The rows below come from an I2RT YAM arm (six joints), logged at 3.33 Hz.
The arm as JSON. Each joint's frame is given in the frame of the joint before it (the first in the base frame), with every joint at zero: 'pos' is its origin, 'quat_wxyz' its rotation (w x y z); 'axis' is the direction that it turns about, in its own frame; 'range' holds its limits. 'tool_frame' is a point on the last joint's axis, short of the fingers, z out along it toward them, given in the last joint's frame.
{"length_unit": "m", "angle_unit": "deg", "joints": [
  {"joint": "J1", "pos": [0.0, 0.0, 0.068], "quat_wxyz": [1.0, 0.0, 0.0, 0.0], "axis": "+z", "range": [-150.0, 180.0]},
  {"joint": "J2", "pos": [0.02, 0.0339, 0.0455], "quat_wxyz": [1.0, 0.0, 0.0, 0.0], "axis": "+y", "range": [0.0, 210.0]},
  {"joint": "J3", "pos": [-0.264, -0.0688, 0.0], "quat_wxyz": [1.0, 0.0, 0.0, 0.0], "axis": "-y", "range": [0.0, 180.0]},
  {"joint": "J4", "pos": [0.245, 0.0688, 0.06], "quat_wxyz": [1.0, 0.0, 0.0, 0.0], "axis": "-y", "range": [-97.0, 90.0]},
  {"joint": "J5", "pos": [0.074, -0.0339, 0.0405], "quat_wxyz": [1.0, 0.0, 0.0, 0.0], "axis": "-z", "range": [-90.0, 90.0]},
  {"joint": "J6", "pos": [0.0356, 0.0, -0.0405], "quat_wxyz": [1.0, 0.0, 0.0, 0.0], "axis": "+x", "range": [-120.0, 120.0]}
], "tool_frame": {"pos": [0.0, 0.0, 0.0], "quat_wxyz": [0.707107, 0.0, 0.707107, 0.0]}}
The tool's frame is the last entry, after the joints.
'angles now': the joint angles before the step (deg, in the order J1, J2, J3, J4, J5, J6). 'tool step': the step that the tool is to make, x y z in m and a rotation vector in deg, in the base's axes. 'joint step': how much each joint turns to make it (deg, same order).
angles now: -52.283 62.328 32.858 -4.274 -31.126 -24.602
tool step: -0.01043 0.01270 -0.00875 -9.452 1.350 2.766
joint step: 0.076 -4.702 -5.029 2.736 1.421 -8.376
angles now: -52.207 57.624 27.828 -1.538 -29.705 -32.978
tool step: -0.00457 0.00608 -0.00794 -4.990 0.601 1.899
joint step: 0.067 -1.905 -3.127 2.539 0.228 -4.571
